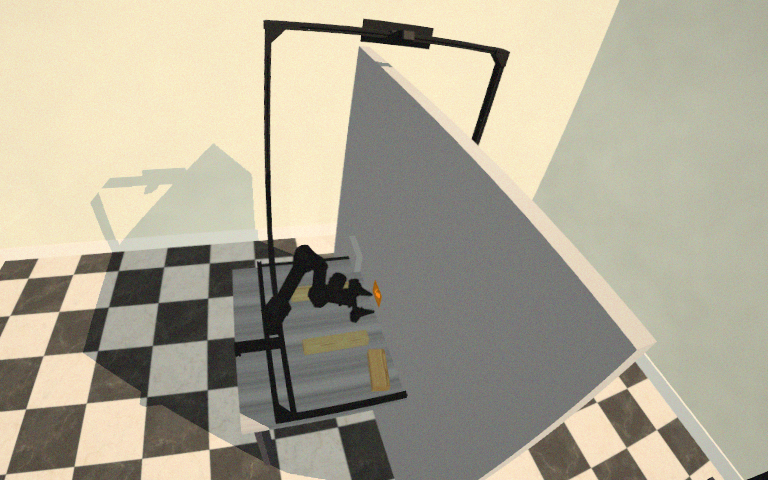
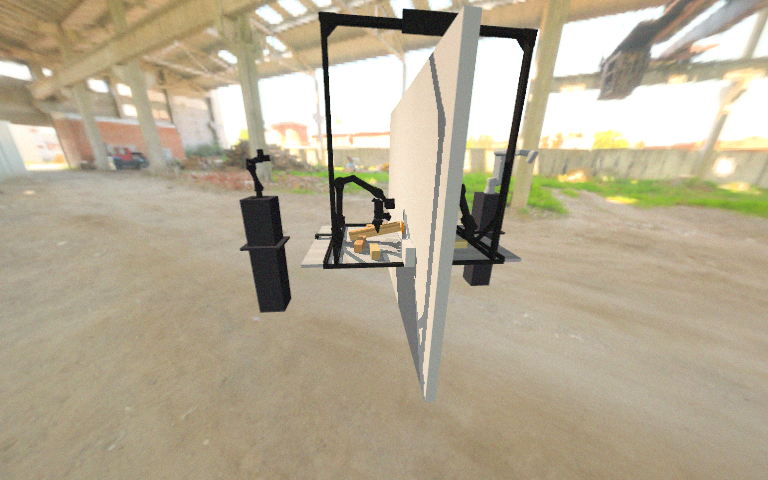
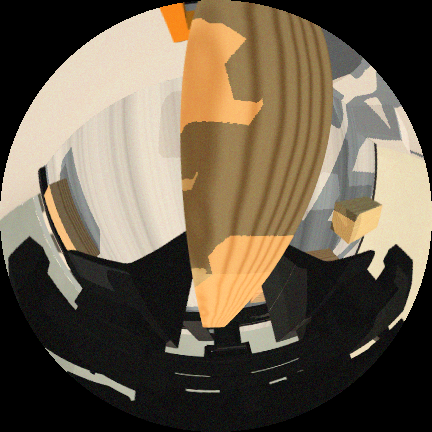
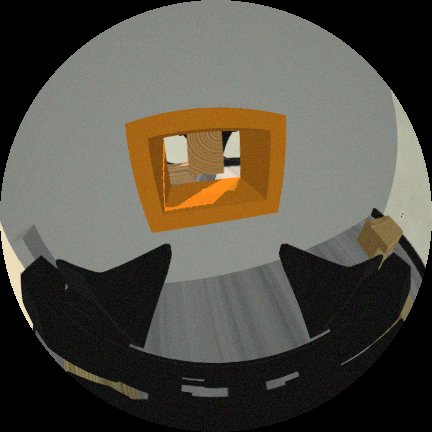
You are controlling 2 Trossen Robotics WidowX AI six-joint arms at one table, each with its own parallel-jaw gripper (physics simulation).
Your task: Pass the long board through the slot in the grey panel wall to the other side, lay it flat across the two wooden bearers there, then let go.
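The long board is on the left arm's side of the grey panel wall, raised above the table. My left gripper is shut on it. The board's end face shows through the orange-framed slot, near the opening's top; whether it is inside the slot I cannot tell. My right gripper is open and empty, in front of the slot on the other side. Two pale wooden bearers lie there, one partly behind the arm.
A wooden block lies near the wall on the right arm's side. Two short blocks are on the left arm's side. A pale upright piece stands by the wall. A black frame surrounds the table.
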